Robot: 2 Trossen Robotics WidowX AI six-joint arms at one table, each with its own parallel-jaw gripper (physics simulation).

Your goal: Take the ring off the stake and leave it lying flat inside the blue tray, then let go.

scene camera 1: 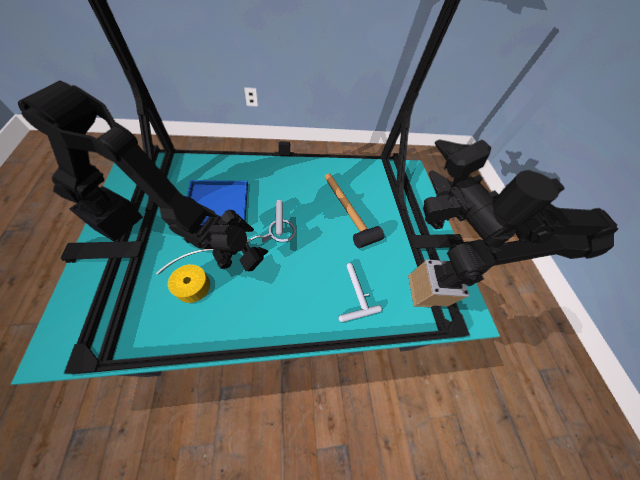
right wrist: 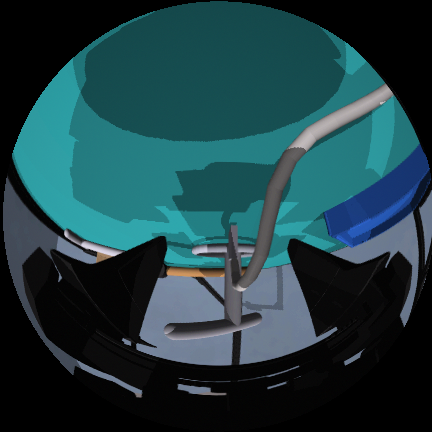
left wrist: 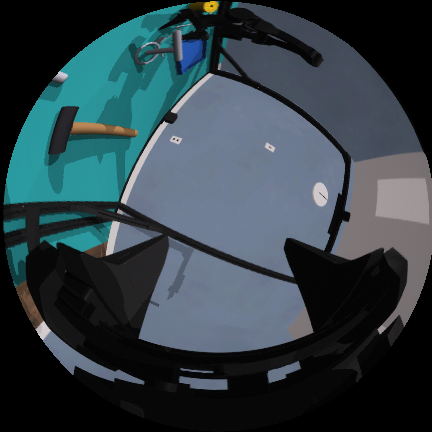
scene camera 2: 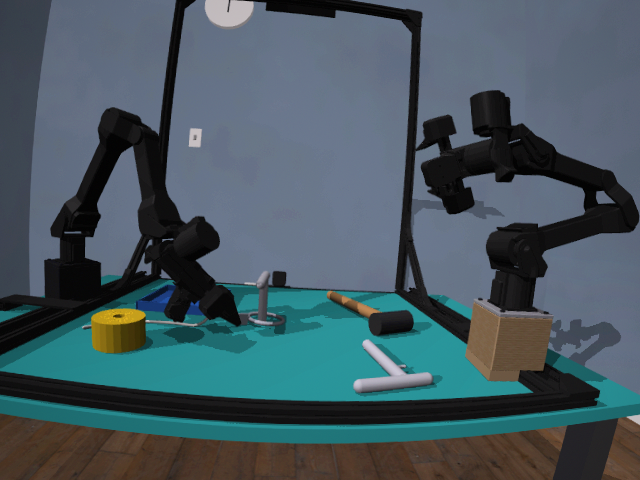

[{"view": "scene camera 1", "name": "my left gripper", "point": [433,157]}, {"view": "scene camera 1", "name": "my right gripper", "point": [260,240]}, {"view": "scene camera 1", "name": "hammer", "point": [366,236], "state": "on the table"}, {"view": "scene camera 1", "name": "yellow spool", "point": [189,283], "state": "on the table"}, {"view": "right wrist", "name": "my right gripper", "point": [229,244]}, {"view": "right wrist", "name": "white cord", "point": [305,139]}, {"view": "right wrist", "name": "stake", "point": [233,320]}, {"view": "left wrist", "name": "my left gripper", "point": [228,243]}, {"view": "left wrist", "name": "my right gripper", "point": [165,34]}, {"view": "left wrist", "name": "hammer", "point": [64,125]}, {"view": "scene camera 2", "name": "my left gripper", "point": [423,170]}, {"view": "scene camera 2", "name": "my right gripper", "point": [232,317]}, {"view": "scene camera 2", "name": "hammer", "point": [380,323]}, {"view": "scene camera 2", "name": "yellow spool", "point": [117,330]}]
